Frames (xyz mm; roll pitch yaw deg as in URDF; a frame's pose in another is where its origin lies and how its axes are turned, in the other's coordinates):
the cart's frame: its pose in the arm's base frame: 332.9 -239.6 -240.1 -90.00 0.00 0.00
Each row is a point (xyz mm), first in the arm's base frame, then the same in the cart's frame.
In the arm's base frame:
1: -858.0 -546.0 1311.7
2: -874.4 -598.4 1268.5
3: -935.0 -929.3 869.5
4: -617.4 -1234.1 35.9
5: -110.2 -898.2 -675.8
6: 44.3 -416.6 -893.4
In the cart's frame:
1: -1190.9 -1551.8 -306.4
2: -1207.3 -1508.6 -358.8
3: -1267.9 -1109.6 -689.7
4: -950.3 -276.0 -994.5
5: -443.1 435.7 -658.6
6: -288.6 653.3 -177.0

